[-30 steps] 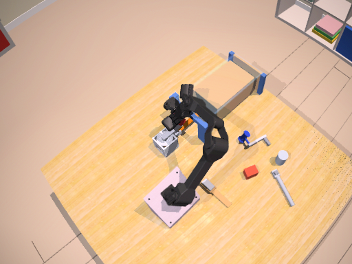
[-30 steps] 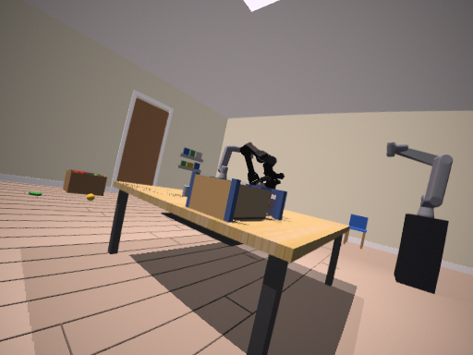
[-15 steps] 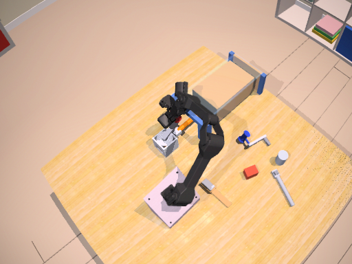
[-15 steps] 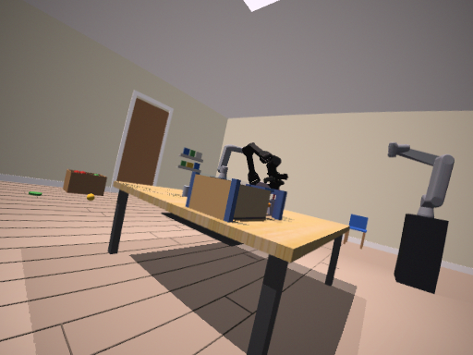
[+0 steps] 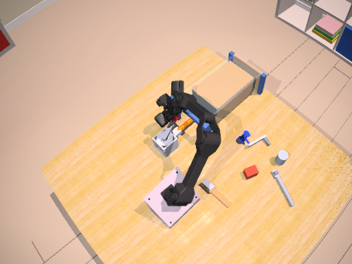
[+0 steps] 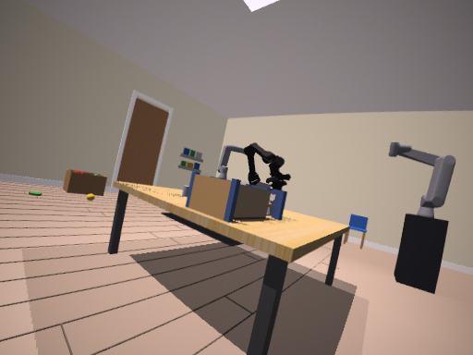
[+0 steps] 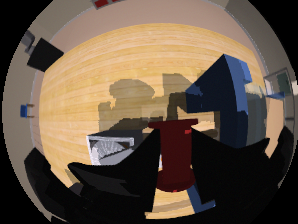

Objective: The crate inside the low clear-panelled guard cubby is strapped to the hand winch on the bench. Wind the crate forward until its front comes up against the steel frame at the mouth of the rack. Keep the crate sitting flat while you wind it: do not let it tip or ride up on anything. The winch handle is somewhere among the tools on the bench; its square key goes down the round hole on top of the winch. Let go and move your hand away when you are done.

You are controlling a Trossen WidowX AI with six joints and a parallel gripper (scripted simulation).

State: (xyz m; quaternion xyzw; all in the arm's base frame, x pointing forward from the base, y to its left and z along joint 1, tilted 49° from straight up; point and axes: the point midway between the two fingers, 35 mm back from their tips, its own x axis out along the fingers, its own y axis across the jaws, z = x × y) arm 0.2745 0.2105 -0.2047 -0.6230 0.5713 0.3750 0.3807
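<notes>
My gripper tip is 40 mm past the crank handle, 30 mm to the left of it and 30 mm above it. Also, from my gripper tip: blue steel frame 70 mm ahead, 60 mm to the right, 30 mm below; winch 110 mm behind, 100 mm below, 70 mm to the right; red knob 20 mm to the right.
</notes>
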